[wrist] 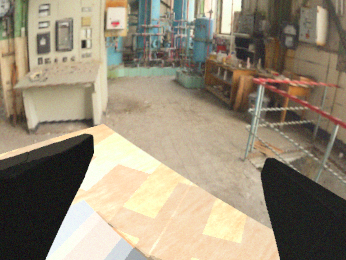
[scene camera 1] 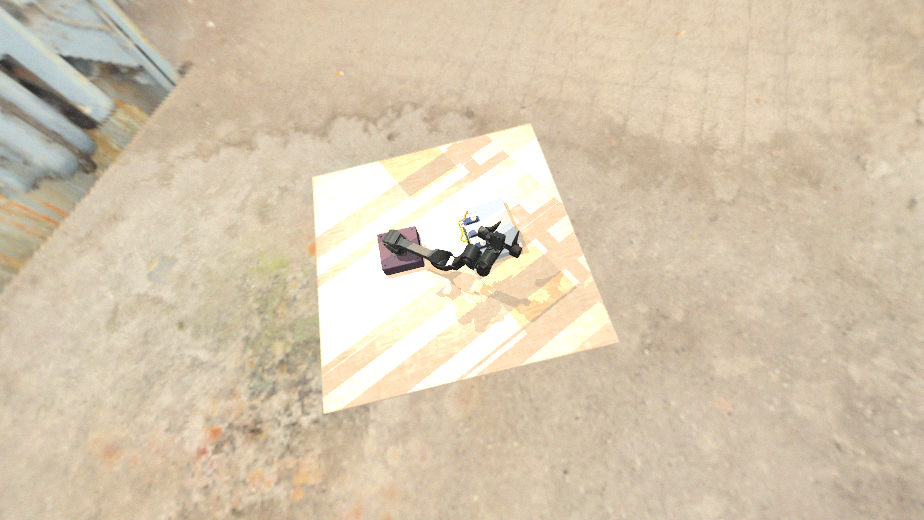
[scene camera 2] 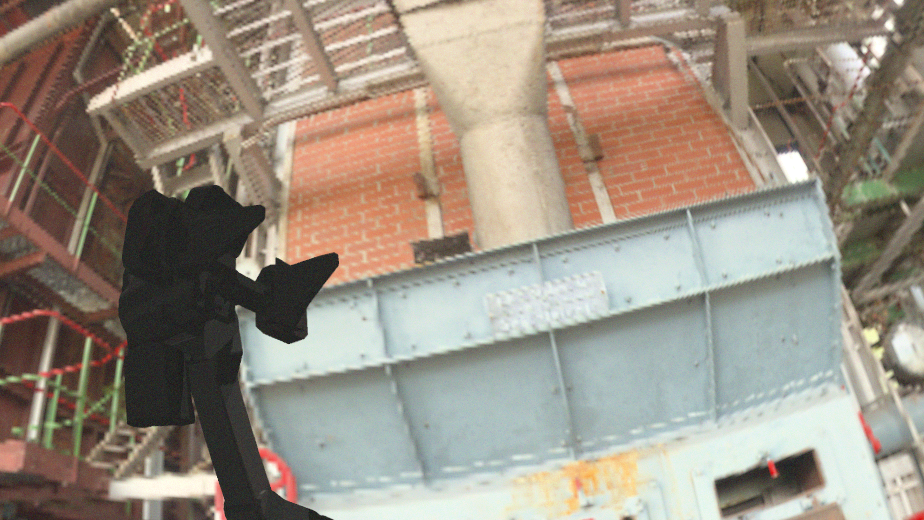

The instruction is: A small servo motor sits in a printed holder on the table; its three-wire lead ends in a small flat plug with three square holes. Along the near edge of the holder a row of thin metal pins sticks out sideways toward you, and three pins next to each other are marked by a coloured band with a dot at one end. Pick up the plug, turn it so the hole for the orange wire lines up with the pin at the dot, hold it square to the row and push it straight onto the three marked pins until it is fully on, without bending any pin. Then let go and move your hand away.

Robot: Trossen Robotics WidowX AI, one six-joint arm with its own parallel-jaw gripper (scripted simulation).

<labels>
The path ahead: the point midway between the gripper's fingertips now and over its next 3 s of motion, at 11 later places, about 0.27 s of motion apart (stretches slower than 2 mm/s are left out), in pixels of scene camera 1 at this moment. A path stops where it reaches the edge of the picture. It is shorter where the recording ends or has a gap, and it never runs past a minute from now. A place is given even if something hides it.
The gripper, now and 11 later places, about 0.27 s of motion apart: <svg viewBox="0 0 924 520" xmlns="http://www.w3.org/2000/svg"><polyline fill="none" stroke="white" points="510,225 510,226 509,229 507,233 504,233 501,235 498,236 494,238 490,239 485,240 478,240 469,239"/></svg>
</labels>
